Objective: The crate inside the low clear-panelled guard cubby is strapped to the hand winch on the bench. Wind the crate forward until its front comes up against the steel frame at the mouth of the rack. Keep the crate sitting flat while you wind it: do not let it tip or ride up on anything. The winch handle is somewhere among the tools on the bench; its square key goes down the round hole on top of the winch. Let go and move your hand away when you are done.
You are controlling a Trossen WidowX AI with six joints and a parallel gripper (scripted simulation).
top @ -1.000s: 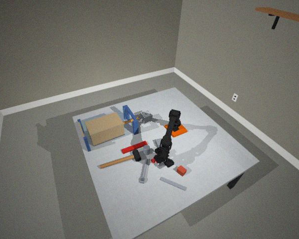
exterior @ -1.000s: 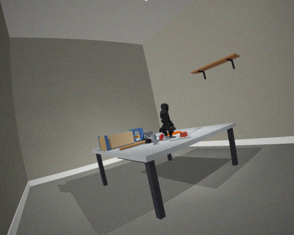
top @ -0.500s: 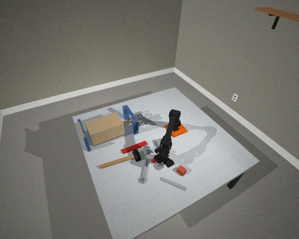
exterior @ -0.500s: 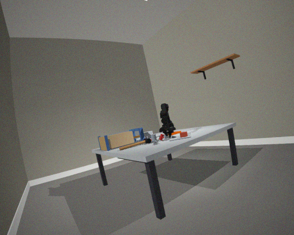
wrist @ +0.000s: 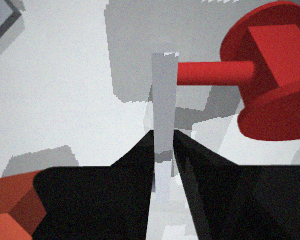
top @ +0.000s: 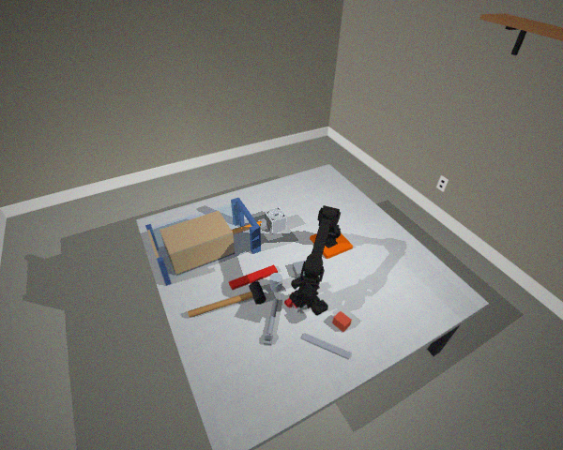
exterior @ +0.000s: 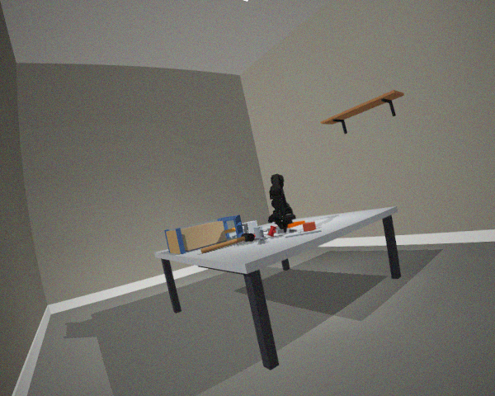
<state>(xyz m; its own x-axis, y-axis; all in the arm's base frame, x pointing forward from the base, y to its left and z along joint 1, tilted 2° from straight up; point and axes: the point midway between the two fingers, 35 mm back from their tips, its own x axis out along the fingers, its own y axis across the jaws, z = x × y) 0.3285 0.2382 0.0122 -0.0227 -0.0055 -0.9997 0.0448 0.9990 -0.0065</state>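
The red knob lies 50 mm ahead of my gripper tip, 40 mm to the right of it and 20 mm above it. Also, from my gripper tip: flat grey bar: 180 mm to the left, 50 mm ahead, 10 mm below; then grey crank arm: 10 mm to the right, 10 mm ahead, 10 mm above; then grey block: 180 mm to the right, 100 mm behind, 10 mm above.
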